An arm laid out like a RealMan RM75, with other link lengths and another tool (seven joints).
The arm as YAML. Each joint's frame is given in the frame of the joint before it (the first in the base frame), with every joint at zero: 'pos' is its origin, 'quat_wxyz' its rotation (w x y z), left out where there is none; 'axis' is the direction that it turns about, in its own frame. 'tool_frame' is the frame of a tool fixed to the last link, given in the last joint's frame.
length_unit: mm
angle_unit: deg
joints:
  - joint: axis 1
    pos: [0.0, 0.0, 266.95]
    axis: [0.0, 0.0, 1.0]
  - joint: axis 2
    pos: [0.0, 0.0, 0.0]
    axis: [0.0, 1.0, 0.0]
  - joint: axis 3
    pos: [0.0, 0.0, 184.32]
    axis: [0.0, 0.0, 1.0]
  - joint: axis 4
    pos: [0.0, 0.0, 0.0]
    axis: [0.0, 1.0, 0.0]
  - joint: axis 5
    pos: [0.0, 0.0, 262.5]
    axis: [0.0, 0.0, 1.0]
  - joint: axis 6
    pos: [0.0, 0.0, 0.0]
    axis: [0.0, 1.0, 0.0]
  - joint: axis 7
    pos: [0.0, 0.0, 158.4]
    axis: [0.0, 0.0, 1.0]
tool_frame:
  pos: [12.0, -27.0, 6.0]
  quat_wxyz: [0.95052, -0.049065, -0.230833, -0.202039]
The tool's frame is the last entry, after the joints.
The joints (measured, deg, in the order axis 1, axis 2, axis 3, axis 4, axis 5, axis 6, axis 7), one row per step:
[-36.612 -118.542 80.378 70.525 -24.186 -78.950 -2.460]
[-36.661 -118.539 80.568 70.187 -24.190 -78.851 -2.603]
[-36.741 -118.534 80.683 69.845 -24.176 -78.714 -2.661]
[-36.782 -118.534 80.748 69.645 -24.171 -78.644 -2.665]
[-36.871 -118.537 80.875 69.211 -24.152 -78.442 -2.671]
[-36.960 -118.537 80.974 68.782 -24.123 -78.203 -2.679]
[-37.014 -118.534 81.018 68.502 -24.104 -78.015 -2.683]
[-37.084 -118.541 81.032 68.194 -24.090 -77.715 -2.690]
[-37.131 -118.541 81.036 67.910 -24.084 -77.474 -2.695]
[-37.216 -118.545 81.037 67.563 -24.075 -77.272 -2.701]
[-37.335 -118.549 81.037 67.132 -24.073 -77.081 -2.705]
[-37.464 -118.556 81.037 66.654 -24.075 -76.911 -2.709]
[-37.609 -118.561 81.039 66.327 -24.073 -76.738 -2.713]
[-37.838 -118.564 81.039 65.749 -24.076 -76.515 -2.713]
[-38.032 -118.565 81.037 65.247 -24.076 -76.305 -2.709]
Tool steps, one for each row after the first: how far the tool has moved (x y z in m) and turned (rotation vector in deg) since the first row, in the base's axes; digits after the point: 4 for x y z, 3 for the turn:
[-0.0010 -0.0004 -0.0015 -0.144 0.081 0.209]
[-0.0019 -0.0005 -0.0027 -0.245 0.162 0.337]
[-0.0025 -0.0006 -0.0034 -0.327 0.215 0.400]
[-0.0037 -0.0006 -0.0048 -0.459 0.318 0.512]
[-0.0049 -0.0005 -0.0061 -0.534 0.410 0.612]
[-0.0058 -0.0004 -0.0068 -0.542 0.456 0.672]
[-0.0065 0.0001 -0.0075 -0.461 0.451 0.691]
[-0.0074 0.0004 -0.0081 -0.407 0.450 0.750]
[-0.0084 0.0005 -0.0089 -0.411 0.465 0.850]
[-0.0095 0.0007 -0.0099 -0.466 0.491 0.995]
[-0.0109 0.0006 -0.0110 -0.561 0.523 1.184]
[-0.0113 0.0009 -0.0118 -0.582 0.538 1.222]
[-0.0124 0.0012 -0.0131 -0.682 0.581 1.363]
[-0.0134 0.0014 -0.0143 -0.756 0.619 1.478]

